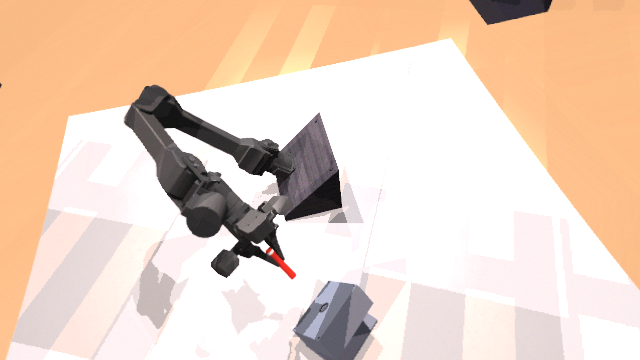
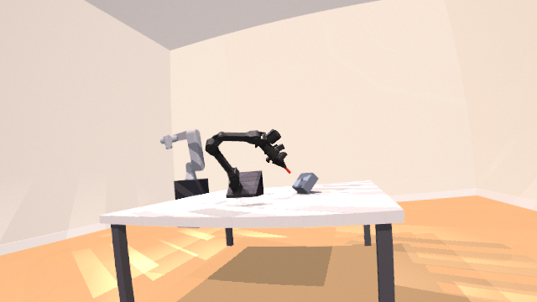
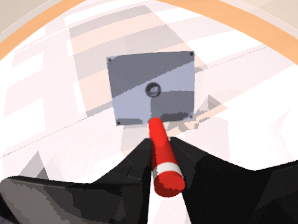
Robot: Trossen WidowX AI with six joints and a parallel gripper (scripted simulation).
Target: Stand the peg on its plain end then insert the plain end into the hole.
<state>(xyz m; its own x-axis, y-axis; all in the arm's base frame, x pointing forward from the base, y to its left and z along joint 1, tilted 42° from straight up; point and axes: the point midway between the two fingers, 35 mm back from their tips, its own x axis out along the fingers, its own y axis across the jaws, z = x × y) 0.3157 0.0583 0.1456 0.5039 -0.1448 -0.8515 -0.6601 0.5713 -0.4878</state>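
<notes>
Right now my gripper tip is 9 cm short of the sloped panel, 8 cm to the right of it and 10 cm above it. Round my gripper tip: red peg 1 cm behind, 1 cm to the right, 1 cm above.
</notes>
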